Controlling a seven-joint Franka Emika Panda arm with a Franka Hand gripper.
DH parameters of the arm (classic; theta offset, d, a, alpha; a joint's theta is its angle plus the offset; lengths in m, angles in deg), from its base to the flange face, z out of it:
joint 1: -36.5 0.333 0 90
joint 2: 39.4 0 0 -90
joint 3: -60.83 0.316 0.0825 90
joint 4: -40.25 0 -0.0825 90
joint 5: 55.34 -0.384 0 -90
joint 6: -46.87 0 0.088 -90
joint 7: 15.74 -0.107 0 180
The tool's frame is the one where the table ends.
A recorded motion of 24 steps. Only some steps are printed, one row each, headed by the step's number.
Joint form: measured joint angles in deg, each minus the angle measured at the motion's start. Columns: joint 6, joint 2, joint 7, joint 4, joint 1, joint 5, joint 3.
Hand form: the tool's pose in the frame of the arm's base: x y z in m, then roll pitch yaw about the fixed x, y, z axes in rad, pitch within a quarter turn. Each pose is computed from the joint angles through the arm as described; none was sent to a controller.
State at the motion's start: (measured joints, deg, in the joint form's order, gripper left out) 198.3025 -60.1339 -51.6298 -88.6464 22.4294 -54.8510 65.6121
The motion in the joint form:
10: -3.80 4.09 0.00 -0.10 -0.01 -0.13 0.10
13: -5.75 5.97 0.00 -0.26 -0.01 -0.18 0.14
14: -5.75 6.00 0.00 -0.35 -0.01 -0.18 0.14
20: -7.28 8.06 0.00 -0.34 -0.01 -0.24 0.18
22: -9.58 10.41 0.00 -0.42 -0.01 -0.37 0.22
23: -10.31 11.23 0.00 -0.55 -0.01 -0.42 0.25
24: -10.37 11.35 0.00 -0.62 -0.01 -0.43 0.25
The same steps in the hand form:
10: 0.5392 -0.0868 0.2384 -3.1037 -0.0168 -0.7860
13: 0.5376 -0.0864 0.2521 -3.1078 -0.0148 -0.7853
14: 0.5370 -0.0863 0.2517 -3.1085 -0.0139 -0.7852
20: 0.5370 -0.0861 0.2688 -3.1049 -0.0228 -0.7850
22: 0.5346 -0.0855 0.2868 -3.1070 -0.0235 -0.7854
23: 0.5332 -0.0850 0.2924 -3.1079 -0.0232 -0.7853
24: 0.5328 -0.0849 0.2929 -3.1081 -0.0231 -0.7854

